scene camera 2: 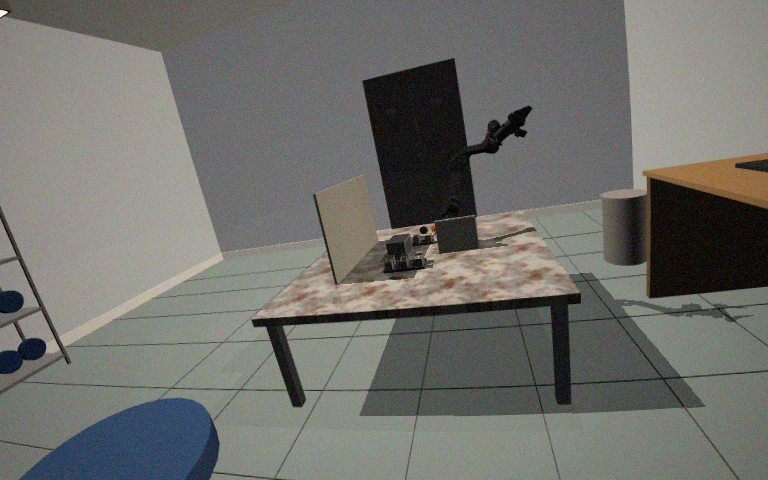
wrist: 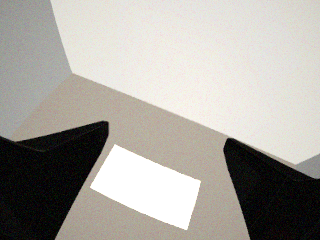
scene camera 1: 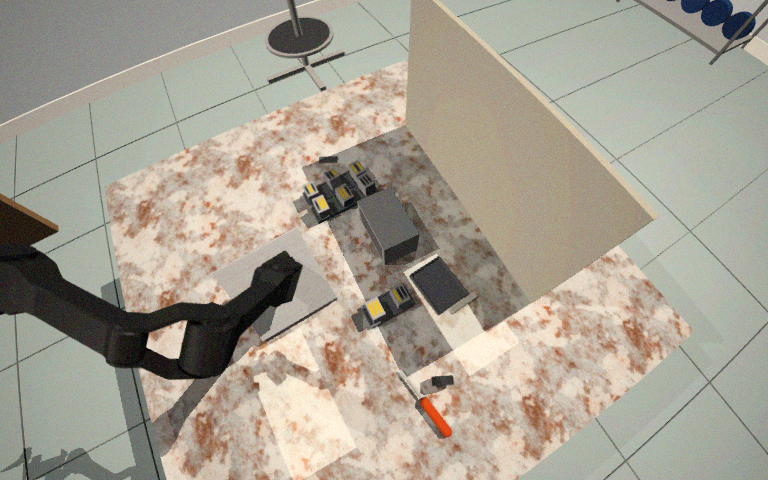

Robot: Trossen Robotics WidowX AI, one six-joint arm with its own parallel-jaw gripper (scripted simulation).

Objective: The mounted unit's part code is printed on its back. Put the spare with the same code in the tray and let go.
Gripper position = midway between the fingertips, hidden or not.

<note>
My gripper point(wrist: 168, 136) is open, with nothing in its grasp. Further things: a dark tray point(scene camera 1: 441, 288) and a tall beige panel point(scene camera 1: 548, 202).
</note>
